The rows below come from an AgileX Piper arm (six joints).
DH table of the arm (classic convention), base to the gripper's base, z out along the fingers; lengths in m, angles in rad. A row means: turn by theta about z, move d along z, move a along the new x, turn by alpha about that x. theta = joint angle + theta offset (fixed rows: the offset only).
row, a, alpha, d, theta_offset
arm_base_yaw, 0, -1.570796, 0.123, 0
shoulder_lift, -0.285, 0, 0, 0.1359
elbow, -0.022, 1.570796, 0, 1.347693
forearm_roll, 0, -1.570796, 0.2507, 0
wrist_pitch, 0, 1.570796, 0, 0
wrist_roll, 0, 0, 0.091, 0
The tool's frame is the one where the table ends.
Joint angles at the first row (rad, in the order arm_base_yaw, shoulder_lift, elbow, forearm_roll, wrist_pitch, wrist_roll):
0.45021 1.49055 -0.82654 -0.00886 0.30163 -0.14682
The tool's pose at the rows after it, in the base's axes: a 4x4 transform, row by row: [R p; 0 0 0 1], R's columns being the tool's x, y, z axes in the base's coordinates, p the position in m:
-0.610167 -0.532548 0.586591 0.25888; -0.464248 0.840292 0.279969 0.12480; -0.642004 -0.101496 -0.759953 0.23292; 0 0 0 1
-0.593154 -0.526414 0.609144 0.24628; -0.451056 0.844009 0.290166 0.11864; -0.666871 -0.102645 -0.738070 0.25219; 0 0 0 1
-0.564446 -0.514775 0.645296 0.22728; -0.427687 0.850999 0.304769 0.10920; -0.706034 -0.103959 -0.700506 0.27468; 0 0 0 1
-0.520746 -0.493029 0.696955 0.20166; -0.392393 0.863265 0.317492 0.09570; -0.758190 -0.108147 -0.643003 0.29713; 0 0 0 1
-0.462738 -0.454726 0.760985 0.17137; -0.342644 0.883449 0.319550 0.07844; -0.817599 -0.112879 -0.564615 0.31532; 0 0 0 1
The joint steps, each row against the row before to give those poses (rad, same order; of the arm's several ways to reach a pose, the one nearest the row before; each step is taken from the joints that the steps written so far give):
0.00001 -0.05580 0.00096 -0.00067 0.03967 0.00274
-0.00003 -0.08397 0.00522 -0.00056 0.04571 0.00486
0.00002 -0.11431 0.01568 -0.00521 0.04457 0.01321
-0.00002 -0.14350 0.02941 -0.02328 0.03676 0.03338
0.00006 -0.16425 0.04339 -0.05344 0.02440 0.06633

